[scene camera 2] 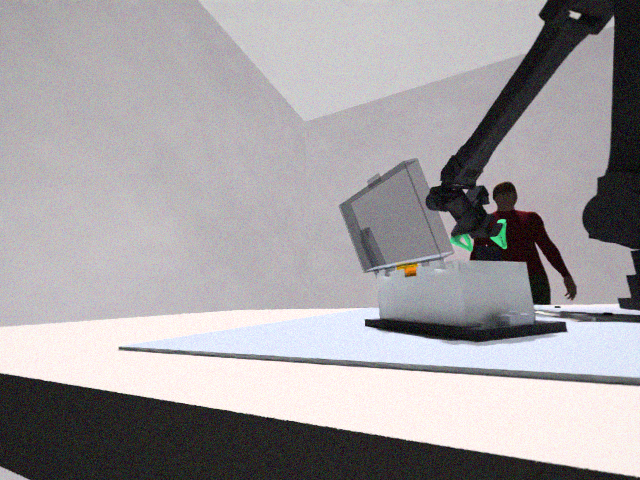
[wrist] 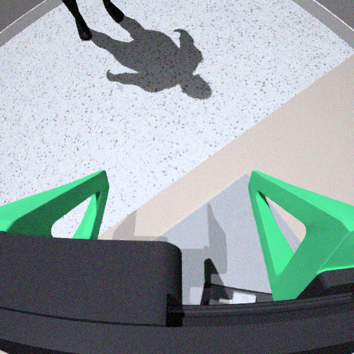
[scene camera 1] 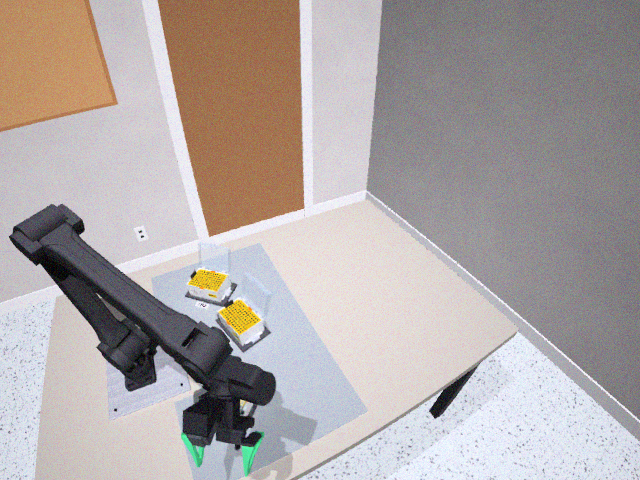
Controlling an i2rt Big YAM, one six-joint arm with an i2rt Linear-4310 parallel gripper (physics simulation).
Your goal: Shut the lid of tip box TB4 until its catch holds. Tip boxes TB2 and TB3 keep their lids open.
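Pixels of known places: gripper, between the fingertips: [scene camera 1: 222, 470]; arm's base, origin of its link: [scene camera 1: 140, 369].
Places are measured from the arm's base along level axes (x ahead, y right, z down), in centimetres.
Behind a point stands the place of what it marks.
Observation:
My gripper [scene camera 1: 223, 469] {z -15.3, x 17.4, y 39.9 cm} [scene camera 2: 488, 249] {z -15.3, x 17.4, y 39.9 cm} [wrist: 178, 178] is open and empty, above the table's front part. A tip box [scene camera 1: 247, 407] {z -6.0, x 25.5, y 26.0 cm} with yellow tips is almost wholly hidden beneath the wrist; a small white part of the box [wrist: 244, 298] shows low in the wrist view. Its lid cannot be made out. A middle tip box [scene camera 1: 241, 321] {z -5.3, x 32.6, y -0.1 cm} has its clear lid [scene camera 1: 256, 289] {z -11.0, x 40.0, y -5.0 cm} standing open. A back tip box [scene camera 1: 208, 283] [scene camera 2: 454, 294] {z -2.9, x 26.2, y -28.5 cm} also has its clear lid [scene camera 1: 213, 254] {z -10.3, x 31.8, y -27.8 cm} [scene camera 2: 395, 217] {z -9.9, x 30.3, y -29.2 cm} open, leaning back. The labels are too blurred to tell which box is TB4.
The boxes stand on a blue-grey mat [scene camera 1: 320, 382] {z 0.4, x 45.9, y 25.0 cm} [scene camera 2: 248, 341] {z 0.4, x 42.3, y -34.7 cm} on the beige table [scene camera 1: 392, 304] {z 0.7, x 80.2, y 11.7 cm}. The arm's base plate [scene camera 1: 155, 397] {z 0.0, x 3.2, y 10.5 cm} is at the left. The arm passes over the table left of the middle box. A person [scene camera 2: 522, 232] stands beyond the table.

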